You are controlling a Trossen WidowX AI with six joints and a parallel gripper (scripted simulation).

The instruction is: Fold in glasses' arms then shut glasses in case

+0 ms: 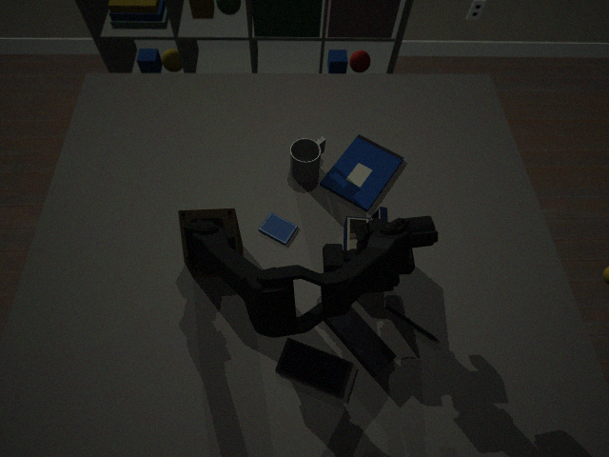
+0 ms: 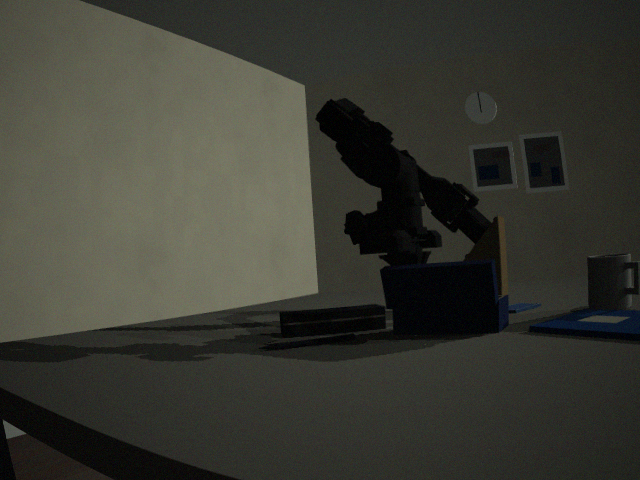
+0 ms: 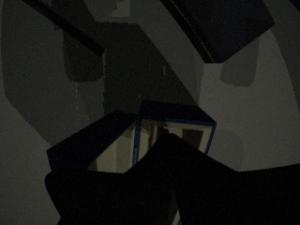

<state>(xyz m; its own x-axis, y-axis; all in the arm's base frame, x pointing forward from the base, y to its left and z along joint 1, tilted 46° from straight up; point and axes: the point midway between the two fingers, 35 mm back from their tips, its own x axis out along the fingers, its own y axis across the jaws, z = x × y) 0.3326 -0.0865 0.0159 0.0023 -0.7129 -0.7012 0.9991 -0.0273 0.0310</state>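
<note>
Right now my hand is 5 cm short of the glasses case lid, 6 cm to the right of it and 1 cm above it. Round my hand: long dark box: 2 cm behind, 14 cm to the right, 6 cm below; then blue glasses case: 3 cm ahead, 6 cm to the left, 4 cm below; then small blue card: 18 cm behind, 15 cm to the left, 8 cm below.
</note>
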